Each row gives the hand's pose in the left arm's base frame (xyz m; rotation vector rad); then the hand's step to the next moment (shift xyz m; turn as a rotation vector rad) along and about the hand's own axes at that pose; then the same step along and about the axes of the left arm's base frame.
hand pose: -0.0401 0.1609 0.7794 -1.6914 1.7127 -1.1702
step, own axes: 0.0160 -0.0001 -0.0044 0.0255 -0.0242 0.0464
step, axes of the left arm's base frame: -0.0057 -0.0143 0.0062 0.0479 -0.0331 0.0010
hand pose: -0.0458 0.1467 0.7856 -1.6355 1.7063 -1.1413
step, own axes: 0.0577 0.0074 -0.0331 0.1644 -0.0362 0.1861
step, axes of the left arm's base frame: -0.0397 -0.0494 0.0216 0.1501 -0.1980 -0.0353
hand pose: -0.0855 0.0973 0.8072 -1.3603 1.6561 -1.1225
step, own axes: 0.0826 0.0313 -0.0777 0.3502 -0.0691 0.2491
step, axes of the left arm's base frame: -0.0984 -0.0645 0.0003 0.1829 -0.3940 -0.0275
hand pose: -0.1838 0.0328 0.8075 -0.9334 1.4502 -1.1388
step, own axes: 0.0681 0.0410 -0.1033 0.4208 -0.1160 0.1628
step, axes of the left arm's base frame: -0.1129 -0.0367 -0.0538 0.0848 -0.4581 0.0026
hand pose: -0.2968 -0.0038 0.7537 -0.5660 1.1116 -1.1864
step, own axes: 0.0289 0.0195 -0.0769 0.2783 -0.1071 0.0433
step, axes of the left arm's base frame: -0.0614 -0.0060 -0.0577 -0.0151 -0.3009 0.0016
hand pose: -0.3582 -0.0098 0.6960 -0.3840 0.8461 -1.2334
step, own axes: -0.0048 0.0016 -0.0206 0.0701 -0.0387 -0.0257
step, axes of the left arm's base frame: -0.0146 0.0086 -0.0127 -0.0387 -0.0730 -0.0154
